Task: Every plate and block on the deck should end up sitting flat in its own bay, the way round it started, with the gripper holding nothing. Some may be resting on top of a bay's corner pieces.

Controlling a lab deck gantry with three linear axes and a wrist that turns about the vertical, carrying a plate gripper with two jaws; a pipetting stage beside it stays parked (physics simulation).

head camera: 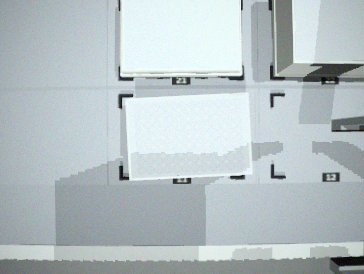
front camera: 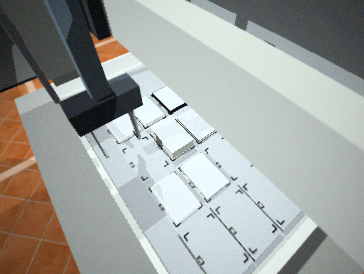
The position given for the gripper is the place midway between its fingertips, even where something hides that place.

Note:
In view: the gripper (front camera: 121,144) and a clear plate (head camera: 209,135).

